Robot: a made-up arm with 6 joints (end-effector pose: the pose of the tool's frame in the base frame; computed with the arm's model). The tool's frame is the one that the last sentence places. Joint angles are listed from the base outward.
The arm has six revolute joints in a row. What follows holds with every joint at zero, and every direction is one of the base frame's. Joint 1 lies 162.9 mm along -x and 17.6 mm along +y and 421.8 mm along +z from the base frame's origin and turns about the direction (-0.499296, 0.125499, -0.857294). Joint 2 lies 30.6 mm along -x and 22.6 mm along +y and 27.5 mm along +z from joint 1 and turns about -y. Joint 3 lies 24.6 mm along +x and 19.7 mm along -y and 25.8 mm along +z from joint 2 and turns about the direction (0.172, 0.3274, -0.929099). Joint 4 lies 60.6 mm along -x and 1 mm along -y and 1.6 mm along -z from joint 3 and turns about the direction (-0.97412, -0.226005, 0.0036). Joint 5 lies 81.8 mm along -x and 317.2 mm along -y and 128.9 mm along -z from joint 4 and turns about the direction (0.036, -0.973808, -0.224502). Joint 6 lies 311.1 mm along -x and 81.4 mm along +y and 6 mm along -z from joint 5 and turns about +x. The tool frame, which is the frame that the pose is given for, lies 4.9 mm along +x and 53.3 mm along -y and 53.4 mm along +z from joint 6; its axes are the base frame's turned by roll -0.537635, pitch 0.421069 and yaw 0.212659 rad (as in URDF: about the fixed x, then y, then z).
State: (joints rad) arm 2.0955 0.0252 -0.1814 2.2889 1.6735 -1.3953
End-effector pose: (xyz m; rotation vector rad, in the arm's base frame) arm -0.0360 0.3234 0.7499 1.8190 0.4973 -1.0078
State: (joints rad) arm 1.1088 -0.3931 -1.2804 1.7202 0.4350 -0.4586
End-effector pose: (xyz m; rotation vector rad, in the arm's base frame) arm -0.4191 -0.2066 0.8453 -2.8914 -0.7146 0.2630
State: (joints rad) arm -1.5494 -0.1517 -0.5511 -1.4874 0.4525 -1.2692
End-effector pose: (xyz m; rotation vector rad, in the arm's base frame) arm -0.1587 -0.3289 0.0528 -0.1308 -0.3800 1.8963
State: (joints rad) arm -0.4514 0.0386 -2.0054 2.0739 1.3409 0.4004
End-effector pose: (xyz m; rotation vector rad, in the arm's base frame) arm 0.0070 -0.2460 0.8926 0.2345 2.2352 -0.0657
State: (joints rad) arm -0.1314 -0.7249 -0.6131 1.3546 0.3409 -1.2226
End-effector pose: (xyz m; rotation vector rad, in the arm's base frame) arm -0.2525 -0.4597 0.5808 -2.5169 -0.9072 -0.0747
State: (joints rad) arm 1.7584 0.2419 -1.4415 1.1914 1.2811 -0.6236
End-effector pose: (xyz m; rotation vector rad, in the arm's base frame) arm -0.1937 -0.1244 0.9114 -2.6564 -1.4009 0.8288
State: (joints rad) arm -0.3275 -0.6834 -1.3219 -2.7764 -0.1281 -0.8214
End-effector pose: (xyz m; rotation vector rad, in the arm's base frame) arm -0.2412 -0.4782 0.3583 1.3770 1.3013 2.1958
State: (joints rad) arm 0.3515 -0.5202 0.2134 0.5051 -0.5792 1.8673
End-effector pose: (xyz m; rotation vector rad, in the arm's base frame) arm -0.5500 -0.0044 0.8308 0.8887 0.7620 -0.6263
